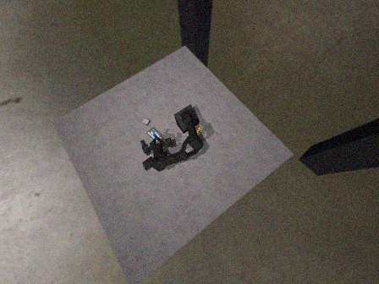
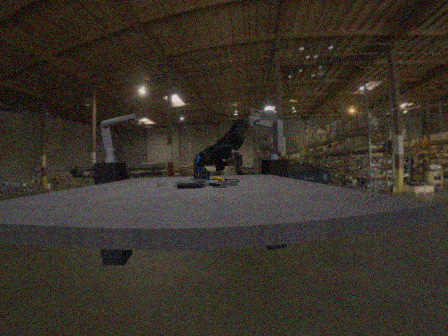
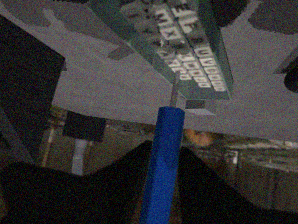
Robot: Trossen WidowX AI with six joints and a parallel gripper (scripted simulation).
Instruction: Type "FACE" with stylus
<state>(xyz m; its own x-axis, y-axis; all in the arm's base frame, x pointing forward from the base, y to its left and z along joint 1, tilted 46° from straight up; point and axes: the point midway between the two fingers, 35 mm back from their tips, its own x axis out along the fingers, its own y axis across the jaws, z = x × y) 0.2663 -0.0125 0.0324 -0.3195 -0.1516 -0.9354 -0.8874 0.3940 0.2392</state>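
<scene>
My gripper tip is now 11 cm short of the dark flat object, 4 cm to the left of it and 9 cm above it. From my gripper tip the other things lie so: light block 3 cm behind, 20 cm to the right, 9 cm below; then blue stylus 1 cm below.
</scene>
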